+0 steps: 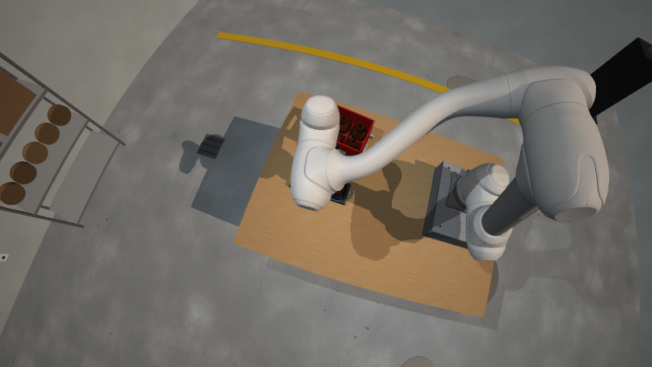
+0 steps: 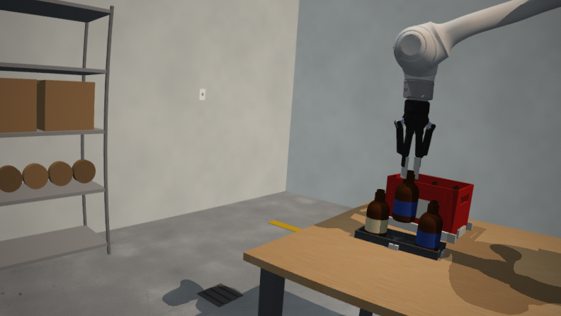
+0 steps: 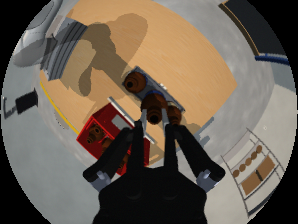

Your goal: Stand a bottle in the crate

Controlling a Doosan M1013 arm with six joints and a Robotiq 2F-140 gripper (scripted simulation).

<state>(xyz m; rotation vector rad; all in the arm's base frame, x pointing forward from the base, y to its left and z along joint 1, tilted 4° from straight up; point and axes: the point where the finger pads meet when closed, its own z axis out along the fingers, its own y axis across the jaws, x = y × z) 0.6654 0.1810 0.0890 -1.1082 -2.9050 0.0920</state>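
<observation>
The glass bottle lies 9 cm below my hand. Also, from my hand: dark tray: 23 cm below; then red crate: 1 cm ahead, 26 cm to the right, 16 cm below.
</observation>
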